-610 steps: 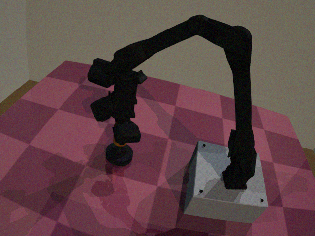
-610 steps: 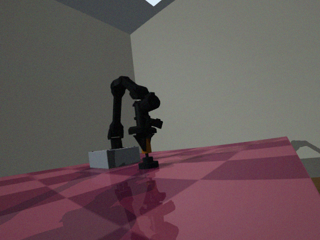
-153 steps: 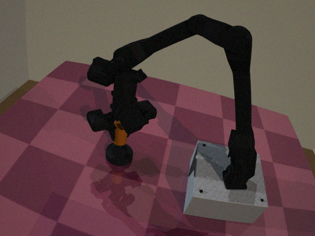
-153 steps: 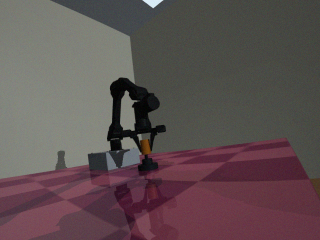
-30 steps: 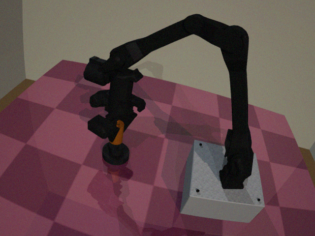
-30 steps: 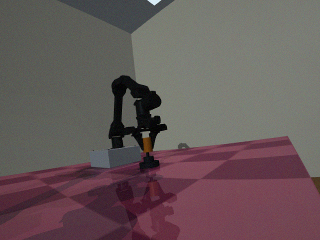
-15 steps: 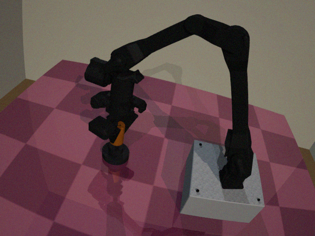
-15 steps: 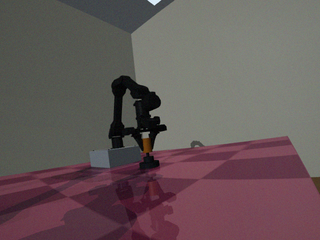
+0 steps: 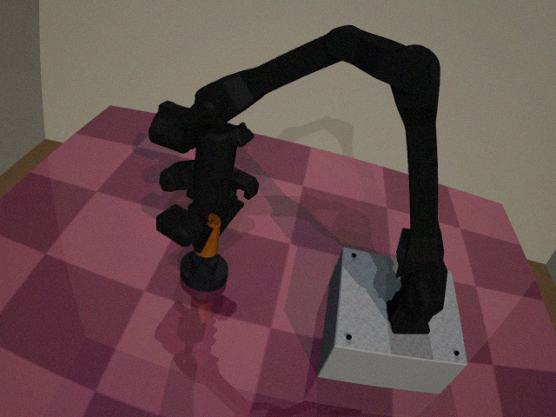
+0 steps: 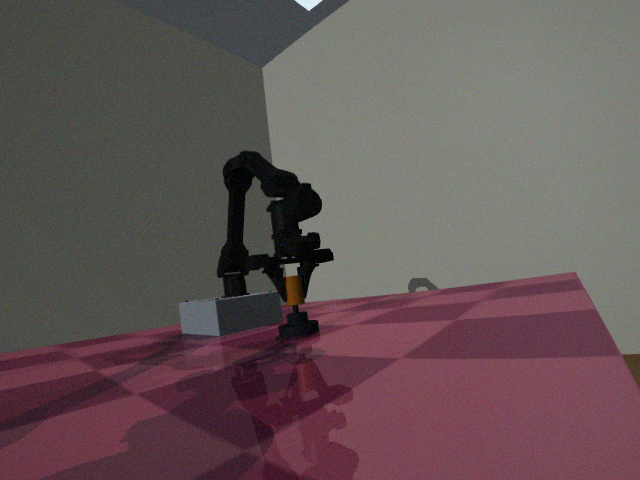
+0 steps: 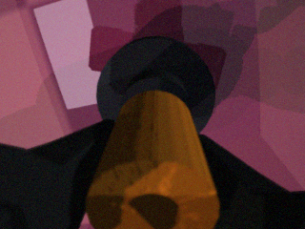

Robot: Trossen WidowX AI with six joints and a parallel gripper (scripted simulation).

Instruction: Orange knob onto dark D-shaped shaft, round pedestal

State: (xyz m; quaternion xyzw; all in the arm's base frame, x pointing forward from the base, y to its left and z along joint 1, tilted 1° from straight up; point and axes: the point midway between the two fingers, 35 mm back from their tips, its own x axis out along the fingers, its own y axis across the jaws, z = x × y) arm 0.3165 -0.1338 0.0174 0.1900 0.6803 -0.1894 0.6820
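The orange knob lies 20 mm above my gripper tip. Also, from my gripper tip: round pedestal 40 mm below.
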